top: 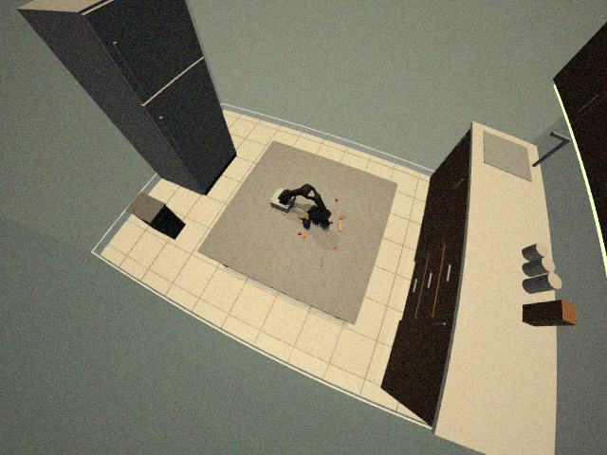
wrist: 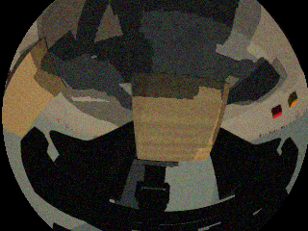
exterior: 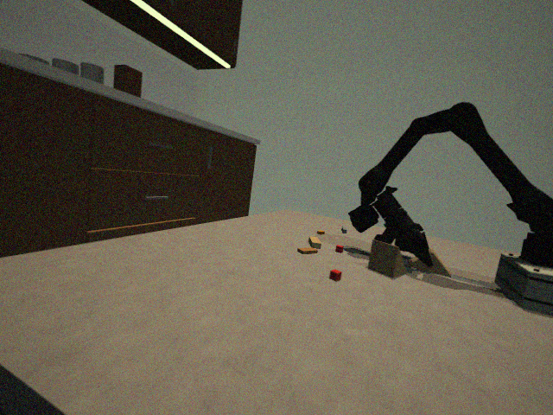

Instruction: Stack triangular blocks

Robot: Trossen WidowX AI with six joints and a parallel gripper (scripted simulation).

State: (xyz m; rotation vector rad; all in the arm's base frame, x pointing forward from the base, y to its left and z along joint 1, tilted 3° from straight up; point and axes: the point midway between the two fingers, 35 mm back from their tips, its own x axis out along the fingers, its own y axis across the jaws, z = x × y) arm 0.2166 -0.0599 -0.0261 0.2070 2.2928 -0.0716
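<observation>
Right now my gripper tip is 12 cm to the right of the tan triangular block and 12 cm short of it.
</observation>
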